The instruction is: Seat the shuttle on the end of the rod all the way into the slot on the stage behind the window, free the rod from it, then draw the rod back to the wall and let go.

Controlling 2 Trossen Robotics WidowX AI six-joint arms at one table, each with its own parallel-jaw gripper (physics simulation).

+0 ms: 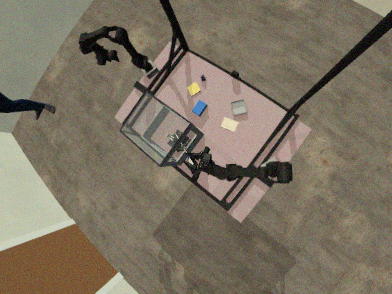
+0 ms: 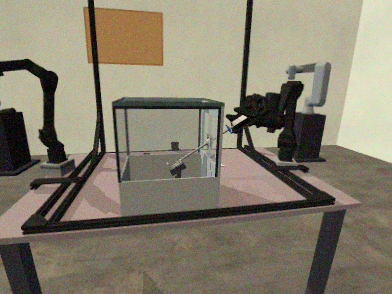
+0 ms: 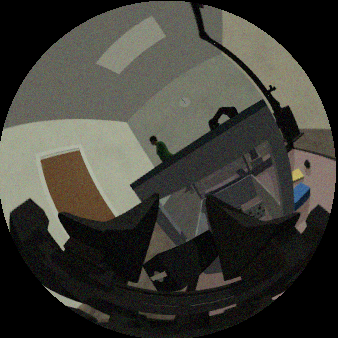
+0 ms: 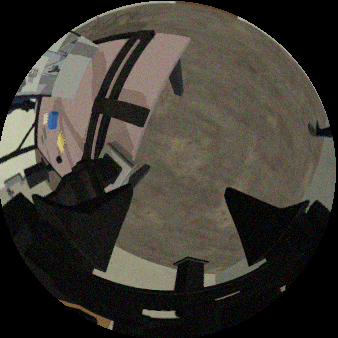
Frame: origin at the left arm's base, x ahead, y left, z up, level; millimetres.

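Where they show: left gripper, fingertip midpoint: (image 1: 184,156) (image 2: 229,112) (image 3: 182,198); right gripper, fingertip midpoint: (image 1: 115,61) (image 4: 181,190); left arm's base at its link origin: (image 1: 271,168) (image 2: 285,159) (image 4: 34,105); right arm's base at its link origin: (image 1: 148,67) (image 2: 57,161) (image 4: 108,168).
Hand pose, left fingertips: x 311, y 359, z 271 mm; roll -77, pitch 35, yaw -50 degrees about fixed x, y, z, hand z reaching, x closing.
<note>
Each offset is from my left fingertips to the top centre of the thing. "pt": to the spot under its first point.
The thin rod (image 2: 192,152) slopes down to the left through the side wall of the windowed case {dz +41, dx +204, dy +49 mm} (image 2: 167,103) (image 1: 141,148) (image 3: 205,157). A blue ring {pt dz -59, dx -3, dy -1 mm} (image 2: 229,129) is on its outer part. The dark grey shuttle (image 2: 176,167) is at the rod's inner end, tilted, close above a dark support. The slot is too small to make out, so seating cannot be told. My left gripper (image 1: 190,159) (image 2: 235,123) (image 3: 182,198) is outside that wall, shut on the rod's black handle {dz -1, dx -41, dy -14 mm} (image 3: 175,267). My right gripper (image 4: 181,190) is open and empty, beyond the table's edge, away from the case.
A blue block {dz -270, dx +270, dy -197 mm} (image 1: 199,107) (image 3: 301,194) (image 4: 52,120), a yellow piece {dz -298, dx +418, dy -240 mm} (image 1: 193,89) (image 4: 61,141), a grey tray {dz -290, dx +123, dy -413 mm} (image 1: 239,107), a cream piece {dz -307, dx +66, dy -299 mm} (image 1: 229,124) and a small black thing {dz -282, dx +442, dy -340 mm} (image 1: 203,78) lie on the table. Black frame bars (image 2: 175,216) run along the table, with uprights (image 2: 245,65).
</note>
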